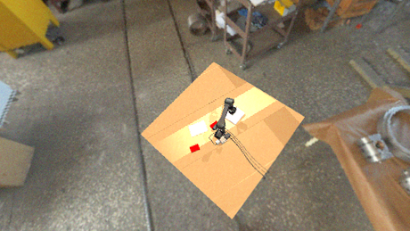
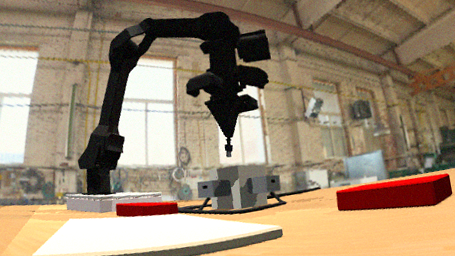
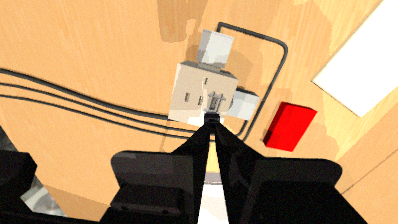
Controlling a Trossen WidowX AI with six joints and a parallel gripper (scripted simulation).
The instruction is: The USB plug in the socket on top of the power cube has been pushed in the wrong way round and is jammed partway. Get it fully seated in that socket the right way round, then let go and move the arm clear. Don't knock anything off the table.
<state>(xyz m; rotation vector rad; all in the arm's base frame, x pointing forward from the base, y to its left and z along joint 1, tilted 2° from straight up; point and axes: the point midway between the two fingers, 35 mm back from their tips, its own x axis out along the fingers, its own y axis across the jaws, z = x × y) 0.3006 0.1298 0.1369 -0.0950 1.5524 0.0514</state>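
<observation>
Now: gripper tip 20 mm above the USB plug. The rest, counted from my gripper tip: flat white plate (270 mm to the right, 130 mm below, 100 mm ahead); then USB socket (70 mm below).
</observation>
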